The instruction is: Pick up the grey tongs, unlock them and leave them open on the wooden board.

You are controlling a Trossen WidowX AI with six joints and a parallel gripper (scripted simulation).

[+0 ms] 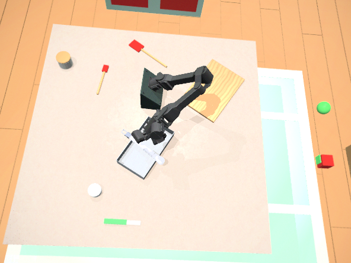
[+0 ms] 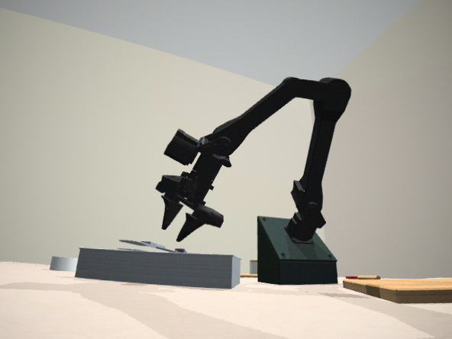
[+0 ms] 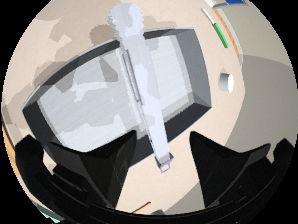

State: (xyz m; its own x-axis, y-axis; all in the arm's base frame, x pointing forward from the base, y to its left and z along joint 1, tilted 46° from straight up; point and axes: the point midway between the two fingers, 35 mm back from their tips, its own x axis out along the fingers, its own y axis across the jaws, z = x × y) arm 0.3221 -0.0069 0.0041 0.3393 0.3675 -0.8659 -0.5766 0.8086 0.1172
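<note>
Now: the roasting tin 7 cm below my gripper tip and 2 cm to the left of it. From my gripper tip the other things lie so: lidded jar: 52 cm to the right, 47 cm behind, 7 cm below; white disc: 26 cm ahead, 20 cm to the right, 8 cm below; wooden board: 42 cm behind, 37 cm to the left, 9 cm below.
</note>
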